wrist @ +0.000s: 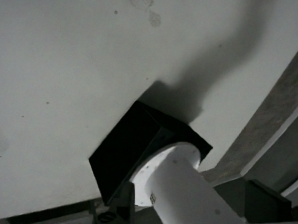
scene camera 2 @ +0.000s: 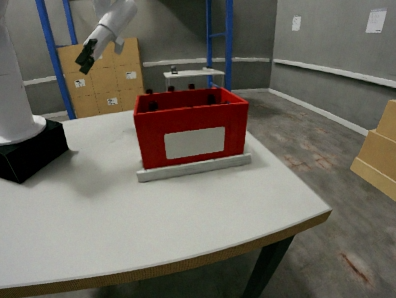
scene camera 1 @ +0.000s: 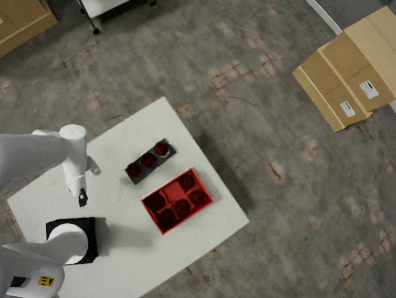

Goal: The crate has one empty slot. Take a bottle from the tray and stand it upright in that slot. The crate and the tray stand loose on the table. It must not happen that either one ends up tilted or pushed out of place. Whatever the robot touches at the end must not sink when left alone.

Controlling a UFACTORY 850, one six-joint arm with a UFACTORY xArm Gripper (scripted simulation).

Scene:
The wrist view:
my gripper: 190,199
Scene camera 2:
my gripper: 80,68
white strip: 196,167

